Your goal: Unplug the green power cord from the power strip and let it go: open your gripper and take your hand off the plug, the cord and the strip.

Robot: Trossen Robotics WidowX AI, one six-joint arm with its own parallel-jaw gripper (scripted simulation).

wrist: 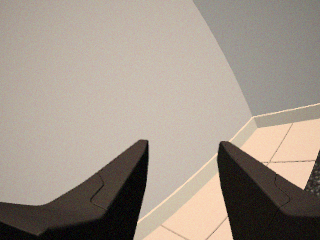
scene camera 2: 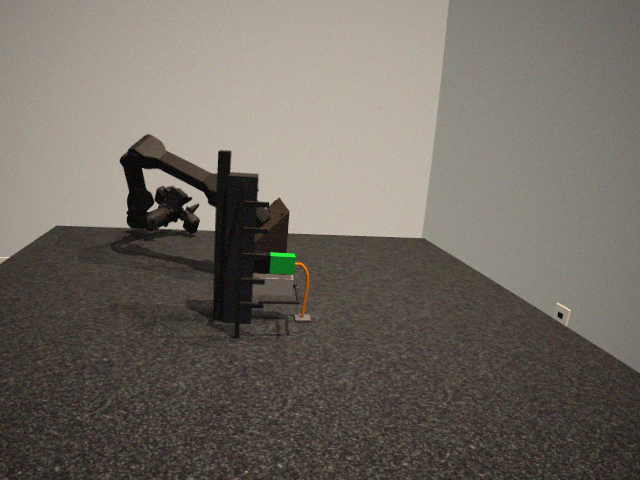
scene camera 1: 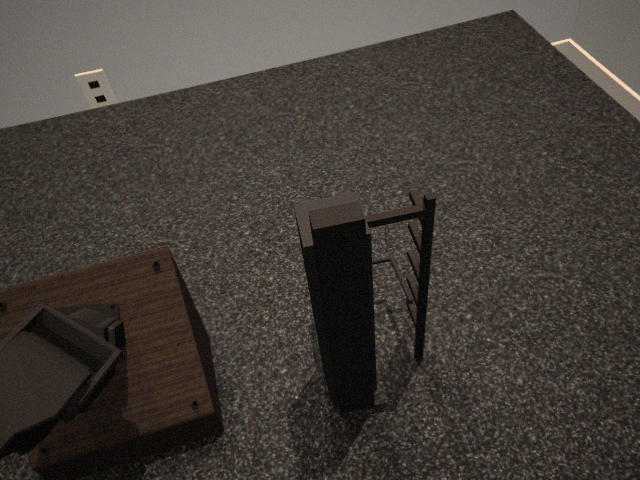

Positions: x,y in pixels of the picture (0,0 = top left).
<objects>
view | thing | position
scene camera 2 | my gripper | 195,201
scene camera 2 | green plug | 276,263
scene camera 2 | stand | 224,157
</objects>
